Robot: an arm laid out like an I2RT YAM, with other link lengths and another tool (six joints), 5 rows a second.
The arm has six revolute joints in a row. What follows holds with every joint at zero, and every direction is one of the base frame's.
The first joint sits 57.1 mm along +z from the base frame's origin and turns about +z.
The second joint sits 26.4 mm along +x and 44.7 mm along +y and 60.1 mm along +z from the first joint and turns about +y.
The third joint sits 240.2 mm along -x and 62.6 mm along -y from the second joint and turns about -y.
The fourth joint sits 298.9 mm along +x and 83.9 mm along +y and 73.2 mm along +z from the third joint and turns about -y.
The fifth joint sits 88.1 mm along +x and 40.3 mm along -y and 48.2 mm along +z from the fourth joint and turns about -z.
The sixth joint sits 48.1 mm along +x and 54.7 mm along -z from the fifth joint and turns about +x.
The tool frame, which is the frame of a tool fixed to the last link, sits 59 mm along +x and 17 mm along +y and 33 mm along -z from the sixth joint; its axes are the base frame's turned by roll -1.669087, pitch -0.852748 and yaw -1.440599 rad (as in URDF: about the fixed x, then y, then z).
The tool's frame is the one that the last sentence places.
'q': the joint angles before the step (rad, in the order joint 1, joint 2, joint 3, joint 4, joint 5, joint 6). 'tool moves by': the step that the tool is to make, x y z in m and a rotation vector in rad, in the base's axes. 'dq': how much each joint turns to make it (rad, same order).
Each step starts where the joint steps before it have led.
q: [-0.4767, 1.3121, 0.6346, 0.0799, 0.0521, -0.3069]
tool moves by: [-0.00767, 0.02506, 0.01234, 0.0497, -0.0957, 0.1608]
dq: [-0.0011, -0.1378, -0.0905, 0.0146, -0.1839, -0.0126]
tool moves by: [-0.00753, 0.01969, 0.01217, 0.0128, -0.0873, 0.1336]
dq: [0.0000, -0.1231, -0.0759, 0.0205, -0.1419, -0.0195]
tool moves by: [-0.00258, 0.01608, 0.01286, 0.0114, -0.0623, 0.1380]
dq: [0.0000, -0.0691, -0.0240, -0.0039, -0.1412, -0.0263]
